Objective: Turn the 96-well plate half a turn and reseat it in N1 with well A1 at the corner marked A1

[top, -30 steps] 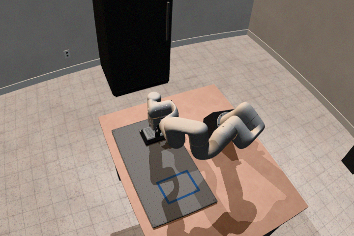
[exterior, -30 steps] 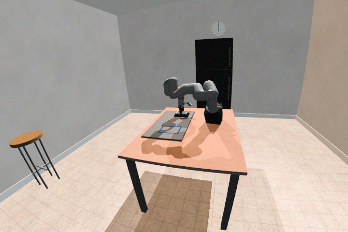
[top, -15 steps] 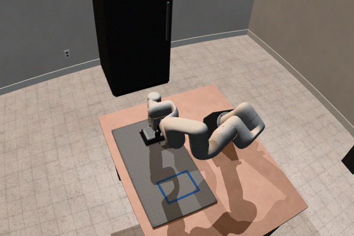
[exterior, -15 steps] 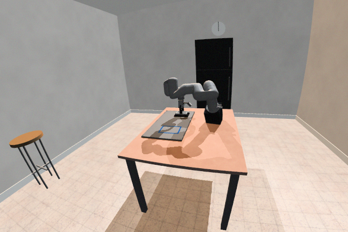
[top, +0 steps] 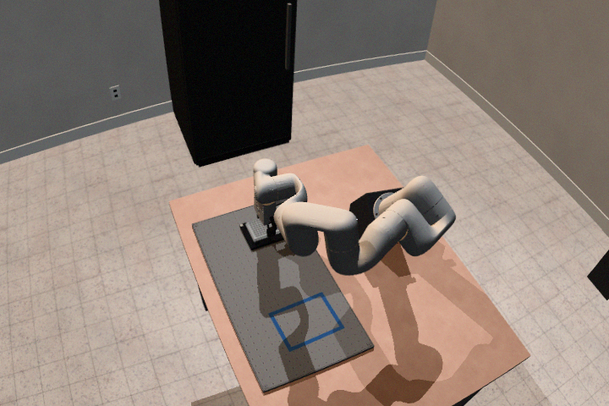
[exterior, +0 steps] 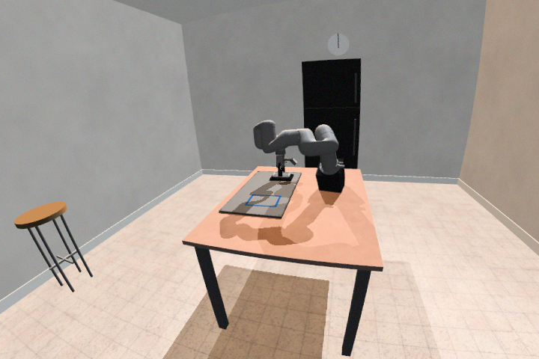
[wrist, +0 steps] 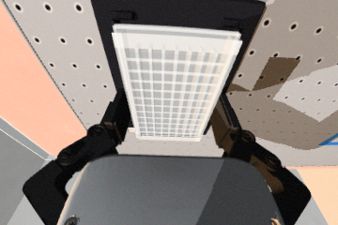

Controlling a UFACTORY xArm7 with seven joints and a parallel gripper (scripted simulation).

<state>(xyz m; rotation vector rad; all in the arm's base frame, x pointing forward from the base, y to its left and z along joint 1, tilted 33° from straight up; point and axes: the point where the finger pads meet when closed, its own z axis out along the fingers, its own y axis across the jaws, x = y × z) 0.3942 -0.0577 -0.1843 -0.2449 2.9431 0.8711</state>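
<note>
My gripper is now 3 cm above the black plate nest N1. Round my hand: pale A1 mark: 8 cm ahead, 4 cm to the right, 3 cm below; then 96-well plate: 1 cm below.
</note>
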